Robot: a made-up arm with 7 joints.
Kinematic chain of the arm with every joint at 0, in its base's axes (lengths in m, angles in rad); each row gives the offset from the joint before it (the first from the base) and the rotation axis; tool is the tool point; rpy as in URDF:
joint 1: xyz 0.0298 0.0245 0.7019 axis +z
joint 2: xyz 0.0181 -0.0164 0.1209 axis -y
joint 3: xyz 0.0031 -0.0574 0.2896 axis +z
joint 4: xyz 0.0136 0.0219 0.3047 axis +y
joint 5: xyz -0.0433 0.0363 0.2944 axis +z
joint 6: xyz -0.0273 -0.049 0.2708 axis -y
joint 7: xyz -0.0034 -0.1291 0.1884 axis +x
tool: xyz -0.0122 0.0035 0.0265 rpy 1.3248 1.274 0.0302
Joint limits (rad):
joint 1: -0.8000..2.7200
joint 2: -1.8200..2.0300
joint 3: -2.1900..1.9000
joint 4: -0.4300..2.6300
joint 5: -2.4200..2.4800
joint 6: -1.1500..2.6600
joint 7: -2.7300..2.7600
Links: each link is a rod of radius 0.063 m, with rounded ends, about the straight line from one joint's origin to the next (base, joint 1, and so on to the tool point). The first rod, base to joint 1, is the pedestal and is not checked.
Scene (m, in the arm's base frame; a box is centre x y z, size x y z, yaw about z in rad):
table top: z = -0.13
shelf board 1: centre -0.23 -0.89 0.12 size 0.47 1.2 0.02 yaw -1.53
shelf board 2: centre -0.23 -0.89 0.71 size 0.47 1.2 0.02 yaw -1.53
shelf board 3: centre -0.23 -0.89 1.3 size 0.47 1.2 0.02 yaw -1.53
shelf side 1: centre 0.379 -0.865 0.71 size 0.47 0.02 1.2 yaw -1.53
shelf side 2: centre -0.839 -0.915 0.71 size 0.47 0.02 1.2 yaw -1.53
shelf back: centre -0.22 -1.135 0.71 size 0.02 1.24 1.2 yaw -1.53
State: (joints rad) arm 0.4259 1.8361 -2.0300 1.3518 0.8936 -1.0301 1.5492
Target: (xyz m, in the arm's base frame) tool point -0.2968 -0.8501 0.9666
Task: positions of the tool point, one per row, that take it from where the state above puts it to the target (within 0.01 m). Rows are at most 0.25 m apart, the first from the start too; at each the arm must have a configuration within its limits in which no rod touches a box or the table.
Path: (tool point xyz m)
1: -0.0808 -0.6984 0.3902
2: -0.0861 -0.5727 0.3899
3: -0.0807 -0.4499 0.4017
4: -0.1685 -0.5115 0.5804
5: -0.2554 -0.5040 0.7747
6: -0.3139 -0.4321 0.9666
7: -0.3406 -0.5746 0.9603
8: -0.3343 -0.7166 0.9578
9: -0.2968 -0.8501 0.9666

